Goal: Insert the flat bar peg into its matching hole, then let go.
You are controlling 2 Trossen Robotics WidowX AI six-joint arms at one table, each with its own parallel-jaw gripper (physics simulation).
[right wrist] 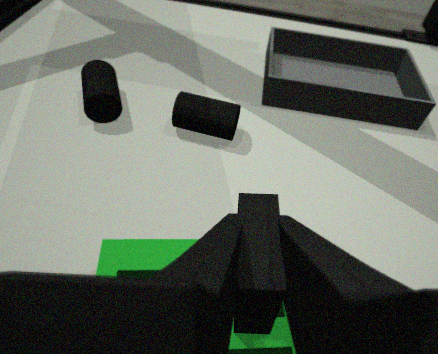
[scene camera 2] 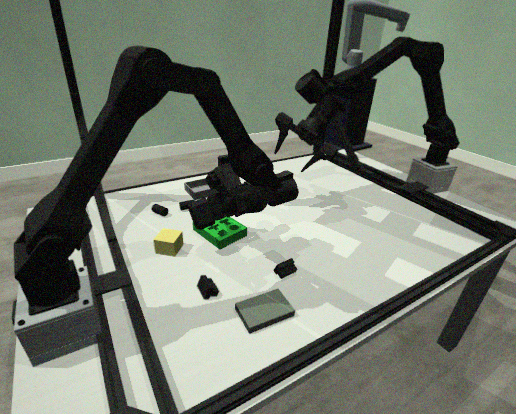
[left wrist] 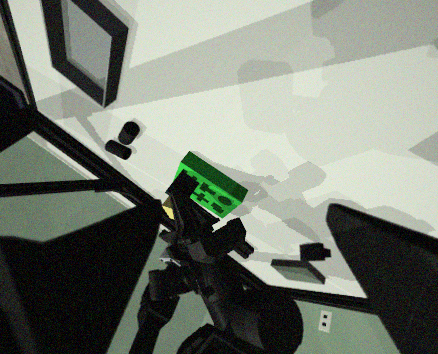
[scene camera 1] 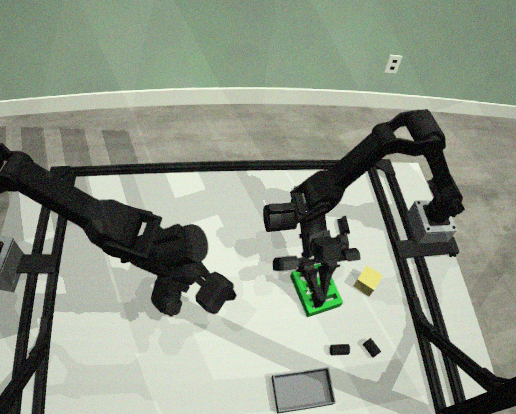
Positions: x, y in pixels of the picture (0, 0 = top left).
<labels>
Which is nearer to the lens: the green hole block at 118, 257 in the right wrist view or the grey tray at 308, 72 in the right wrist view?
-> The green hole block.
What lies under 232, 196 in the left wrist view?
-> A green hole block.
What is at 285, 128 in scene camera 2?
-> My left gripper.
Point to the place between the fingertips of my left gripper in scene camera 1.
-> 221, 286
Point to a green hole block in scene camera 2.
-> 226, 231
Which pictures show the green hole block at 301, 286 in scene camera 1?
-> The right wrist view, scene camera 2, the left wrist view and scene camera 1: all of them.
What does the grey tray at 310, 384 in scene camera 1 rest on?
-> The table.
</labels>
